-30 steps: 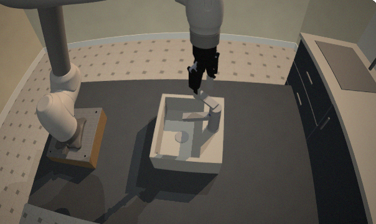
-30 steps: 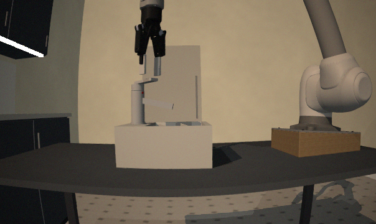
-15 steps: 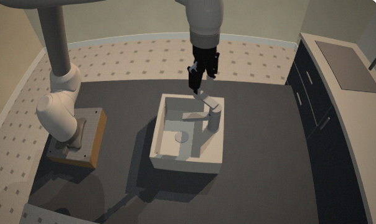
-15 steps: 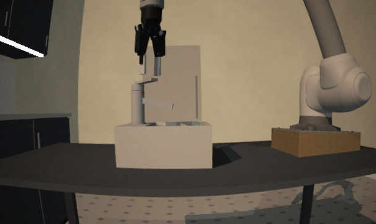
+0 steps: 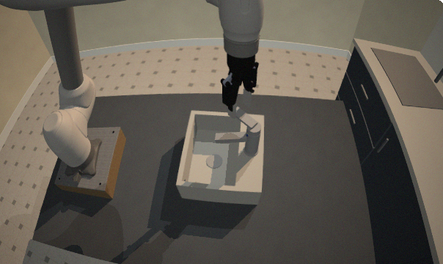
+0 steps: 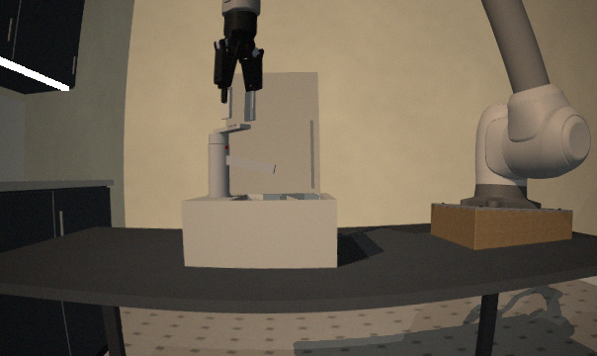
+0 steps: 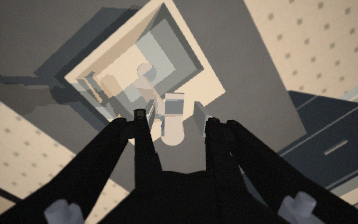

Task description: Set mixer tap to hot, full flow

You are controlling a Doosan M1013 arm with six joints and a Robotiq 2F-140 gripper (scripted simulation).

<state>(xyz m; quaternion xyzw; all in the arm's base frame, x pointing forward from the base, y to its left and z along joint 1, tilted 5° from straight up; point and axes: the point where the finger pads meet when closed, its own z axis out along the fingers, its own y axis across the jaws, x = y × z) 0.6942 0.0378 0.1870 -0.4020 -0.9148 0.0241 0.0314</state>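
My hand is 5 cm above the lever, 2 cm to the left of it and 1 cm short of it. The rest, counted from my hand: white sink 28 cm below, 7 cm behind, 3 cm to the right.
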